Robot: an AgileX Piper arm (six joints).
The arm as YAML. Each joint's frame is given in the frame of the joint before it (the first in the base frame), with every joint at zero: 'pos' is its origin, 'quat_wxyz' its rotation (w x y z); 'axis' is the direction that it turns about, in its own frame. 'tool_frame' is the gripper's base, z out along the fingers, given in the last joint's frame.
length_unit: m
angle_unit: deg
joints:
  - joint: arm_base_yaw
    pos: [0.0, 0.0, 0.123]
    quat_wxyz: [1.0, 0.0, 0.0, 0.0]
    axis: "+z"
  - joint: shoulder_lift
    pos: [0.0, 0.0, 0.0]
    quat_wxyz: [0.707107, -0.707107, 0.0, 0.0]
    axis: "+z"
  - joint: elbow
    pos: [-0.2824, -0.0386, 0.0]
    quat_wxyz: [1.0, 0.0, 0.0, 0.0]
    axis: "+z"
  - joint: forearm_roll
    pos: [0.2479, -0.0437, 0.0]
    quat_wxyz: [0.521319, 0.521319, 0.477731, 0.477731]
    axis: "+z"
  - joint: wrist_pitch
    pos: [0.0, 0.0, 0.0]
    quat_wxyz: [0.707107, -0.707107, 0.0, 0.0]
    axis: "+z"
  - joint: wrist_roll
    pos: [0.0, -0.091, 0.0]
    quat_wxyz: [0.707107, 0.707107, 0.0, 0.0]
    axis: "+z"
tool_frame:
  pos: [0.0, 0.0, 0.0]
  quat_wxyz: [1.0, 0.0, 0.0, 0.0]
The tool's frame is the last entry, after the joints.
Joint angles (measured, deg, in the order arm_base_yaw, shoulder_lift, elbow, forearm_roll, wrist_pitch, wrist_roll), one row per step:
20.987, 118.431, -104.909, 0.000, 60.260, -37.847
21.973, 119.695, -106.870, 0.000, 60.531, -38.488
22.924, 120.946, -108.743, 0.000, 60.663, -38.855
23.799, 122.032, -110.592, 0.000, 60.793, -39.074
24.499, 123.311, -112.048, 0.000, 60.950, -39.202
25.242, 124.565, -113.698, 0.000, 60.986, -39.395
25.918, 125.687, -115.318, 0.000, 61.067, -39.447
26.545, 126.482, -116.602, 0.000, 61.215, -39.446
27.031, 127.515, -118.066, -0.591, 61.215, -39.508
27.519, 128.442, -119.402, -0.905, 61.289, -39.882
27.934, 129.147, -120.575, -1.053, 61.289, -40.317
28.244, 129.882, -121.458, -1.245, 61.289, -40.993
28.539, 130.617, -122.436, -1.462, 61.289, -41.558
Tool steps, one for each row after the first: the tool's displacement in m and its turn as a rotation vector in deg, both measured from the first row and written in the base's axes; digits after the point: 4 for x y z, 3 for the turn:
0.0026, 0.0094, -0.0005, -0.062, -0.482, 1.583
0.0049, 0.0187, -0.0013, -0.003, -0.989, 2.874
0.0069, 0.0273, -0.0010, 0.165, -1.607, 3.950
0.0090, 0.0346, -0.0043, 0.138, -1.644, 4.768
0.0111, 0.0424, -0.0065, 0.220, -2.004, 5.688
0.0129, 0.0495, -0.0078, 0.375, -2.396, 6.410
0.0136, 0.0558, -0.0082, 0.522, -2.708, 7.034
0.0159, 0.0607, -0.0097, 0.141, -3.344, 7.636
0.0174, 0.0657, -0.0109, -0.132, -3.834, 8.495
0.0186, 0.0701, -0.0111, -0.224, -4.391, 9.316
0.0198, 0.0736, -0.0131, -0.575, -4.710, 10.263
0.0211, 0.0769, -0.0145, -0.872, -5.109, 11.090

